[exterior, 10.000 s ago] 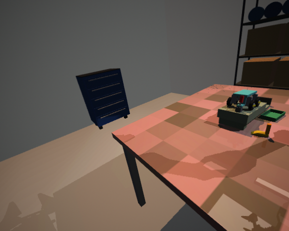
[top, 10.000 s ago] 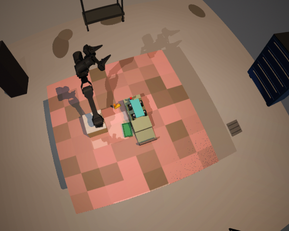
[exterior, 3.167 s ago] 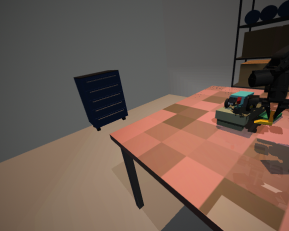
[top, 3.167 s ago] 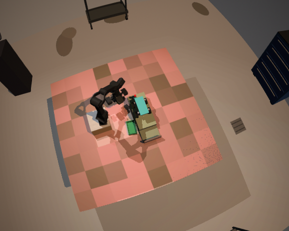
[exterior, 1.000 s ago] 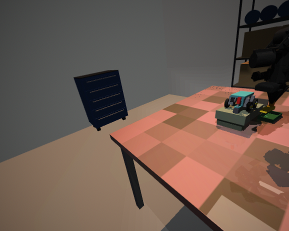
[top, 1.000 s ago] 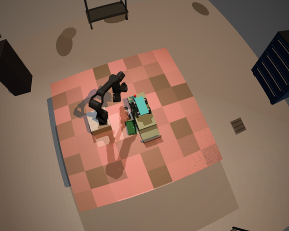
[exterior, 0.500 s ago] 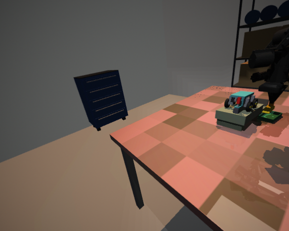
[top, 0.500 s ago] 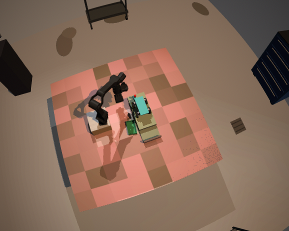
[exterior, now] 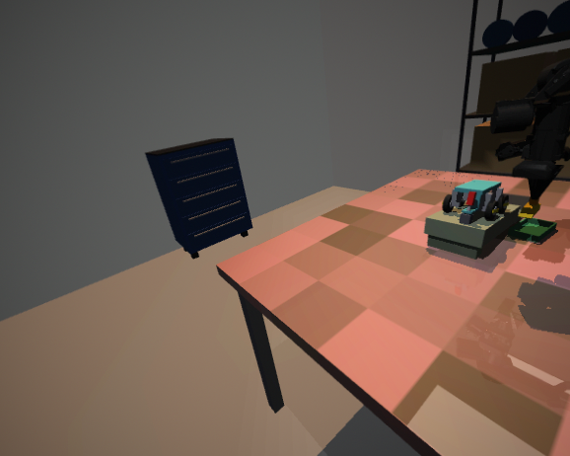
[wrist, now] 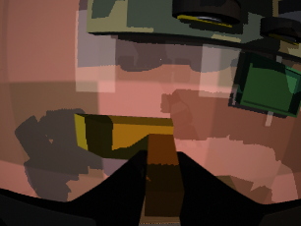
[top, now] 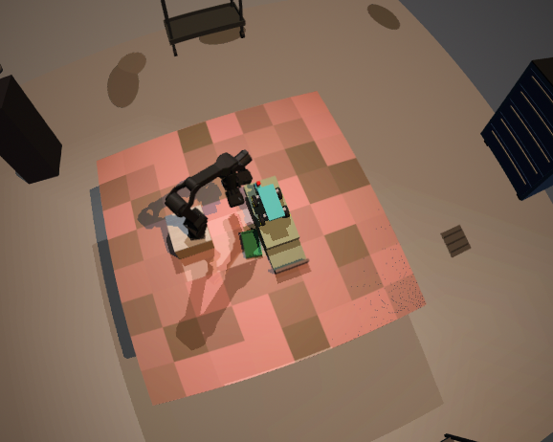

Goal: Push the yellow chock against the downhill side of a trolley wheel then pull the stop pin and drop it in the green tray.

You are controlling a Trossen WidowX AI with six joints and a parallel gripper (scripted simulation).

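Right now my gripper tip is 12 cm short of the red-headed stop pin, 4 cm to the right of it and 4 cm above it. Round my gripper tip: teal trolley 15 cm ahead, 5 cm to the right, 5 cm below; green tray 17 cm to the right, 17 cm below, 5 cm ahead; olive ramp 15 cm ahead, 12 cm below, 6 cm to the right.
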